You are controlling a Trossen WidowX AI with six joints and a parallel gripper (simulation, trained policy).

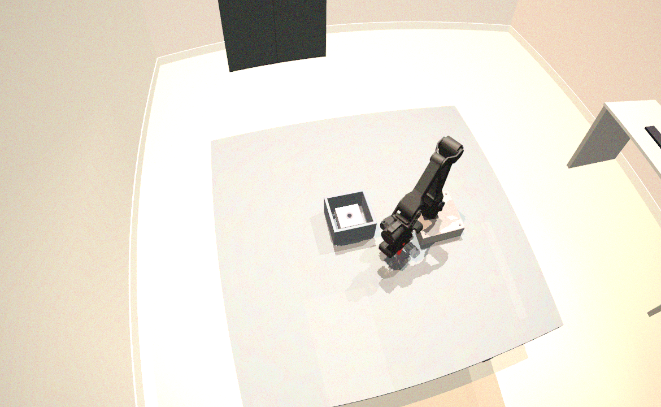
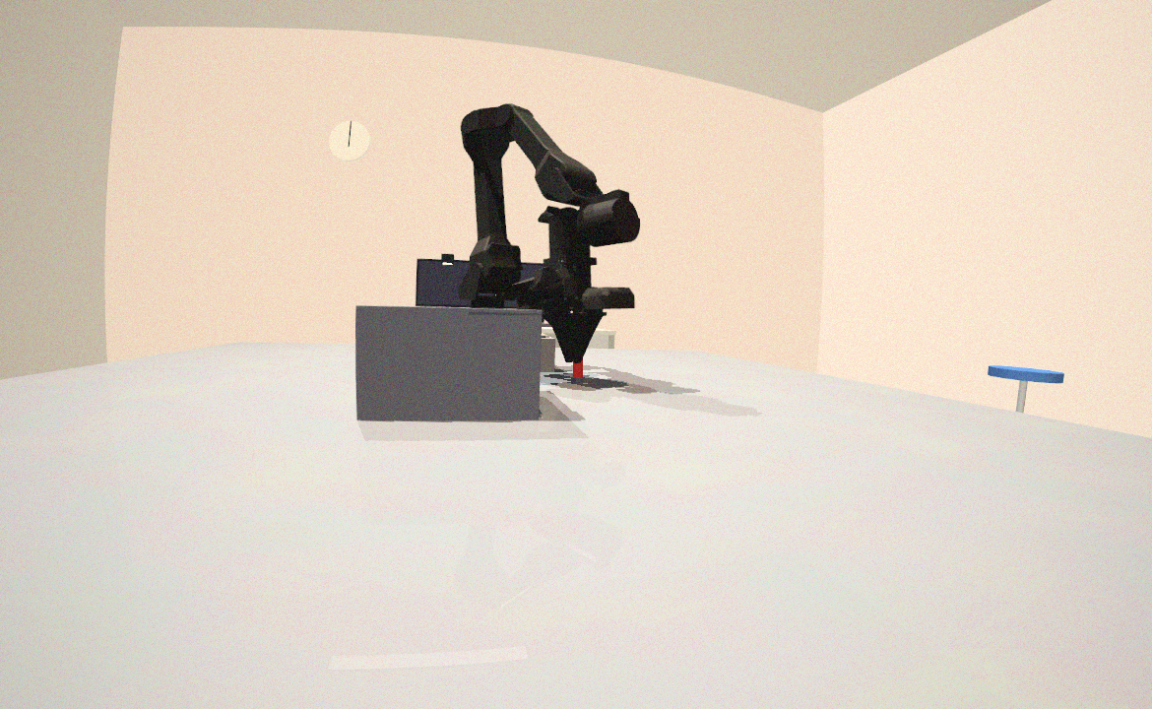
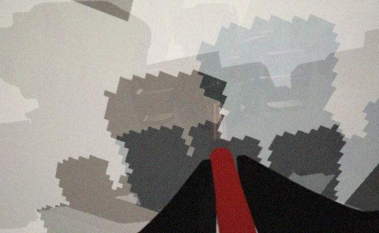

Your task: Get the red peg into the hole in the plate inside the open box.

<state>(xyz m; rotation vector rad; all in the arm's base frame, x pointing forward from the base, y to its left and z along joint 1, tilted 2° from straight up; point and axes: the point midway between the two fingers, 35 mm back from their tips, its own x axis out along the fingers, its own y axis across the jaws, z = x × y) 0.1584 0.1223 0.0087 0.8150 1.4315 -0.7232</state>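
The plate lies 16 cm ahead of my gripper tip, 16 cm to the right of it and 2 cm above it. Round my gripper tip: red peg (1 cm behind, 1 cm to the left, 2 cm above); then grey box (16 cm ahead, 16 cm to the right).
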